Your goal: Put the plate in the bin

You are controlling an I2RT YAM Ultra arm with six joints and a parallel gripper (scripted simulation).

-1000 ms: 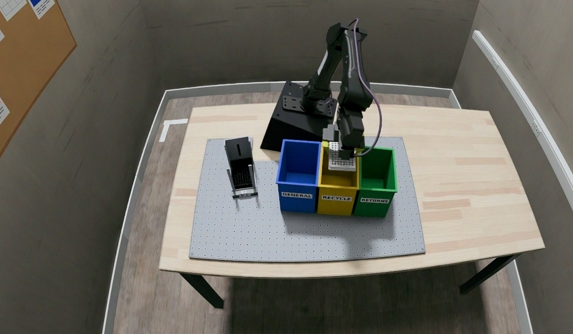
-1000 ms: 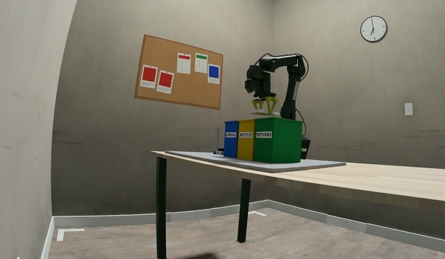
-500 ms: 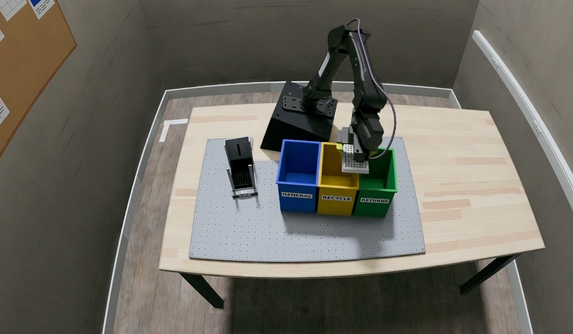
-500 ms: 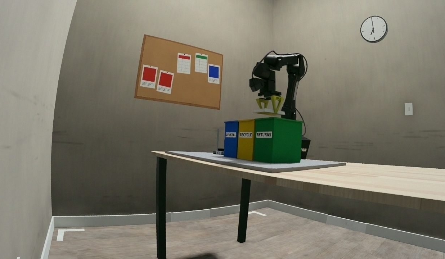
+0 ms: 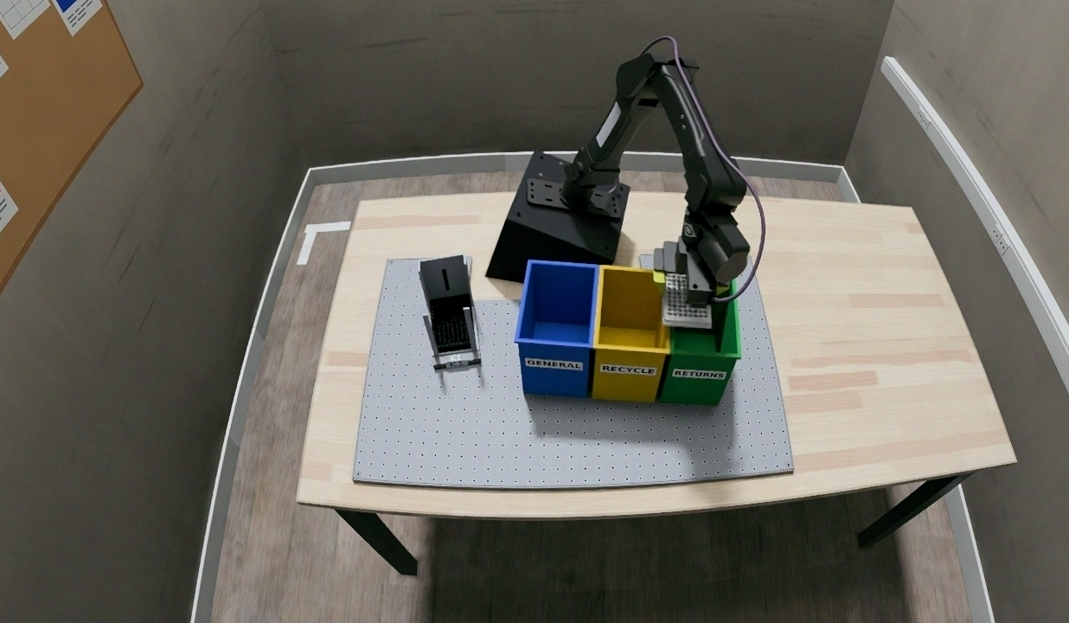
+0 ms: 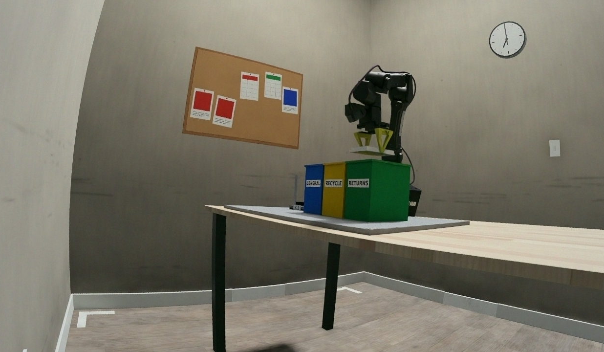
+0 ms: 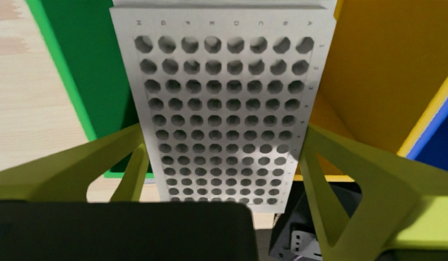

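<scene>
My gripper is now 13 cm above the green returns bin, 4 cm to the right of it and 1 cm short of it. From my hand the other things lie so: white 96-well plate (right at my hand); yellow recycle bin (13 cm below, 9 cm to the right, 1 cm behind); blue general bin (22 cm to the right, 13 cm below, 2 cm behind).
</scene>
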